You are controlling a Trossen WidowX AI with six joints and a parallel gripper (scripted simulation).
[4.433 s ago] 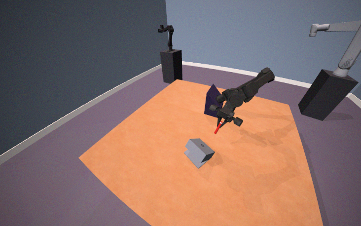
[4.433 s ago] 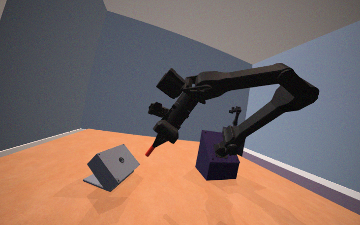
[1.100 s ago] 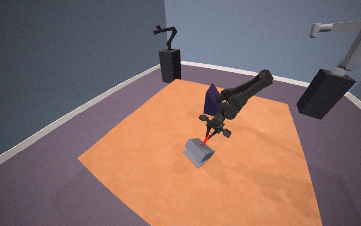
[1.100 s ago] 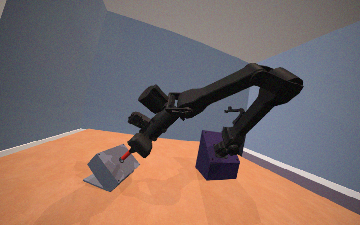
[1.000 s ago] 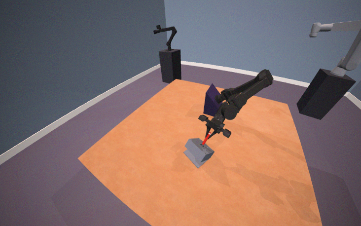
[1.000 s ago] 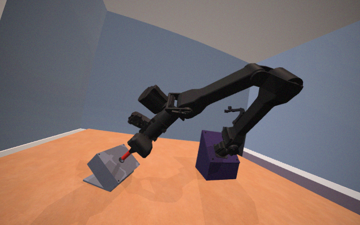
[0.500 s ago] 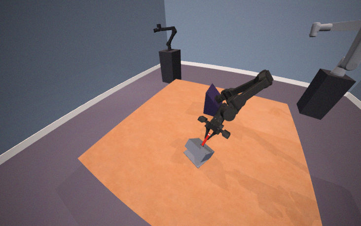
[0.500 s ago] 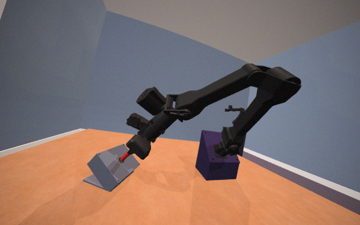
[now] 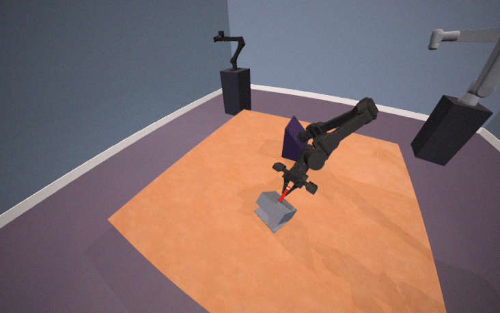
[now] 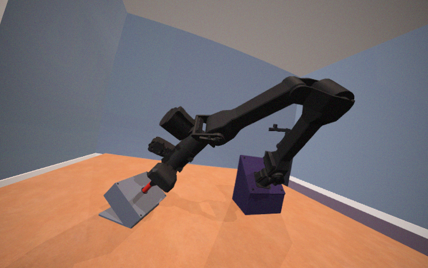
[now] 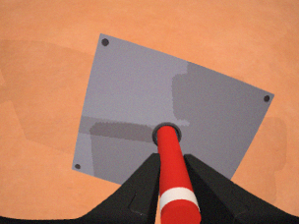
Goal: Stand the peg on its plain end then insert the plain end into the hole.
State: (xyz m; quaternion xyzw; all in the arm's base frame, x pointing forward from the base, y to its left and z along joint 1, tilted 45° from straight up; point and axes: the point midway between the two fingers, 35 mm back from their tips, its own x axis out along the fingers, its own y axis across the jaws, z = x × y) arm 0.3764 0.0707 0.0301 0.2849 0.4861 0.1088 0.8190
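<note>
Right now the grey sloped panel is 5 cm below my gripper tip, 4 cm ahead of it and 1 cm to the right of it. Also, from my gripper tip: red peg 1 cm behind, 1 cm above.
</note>
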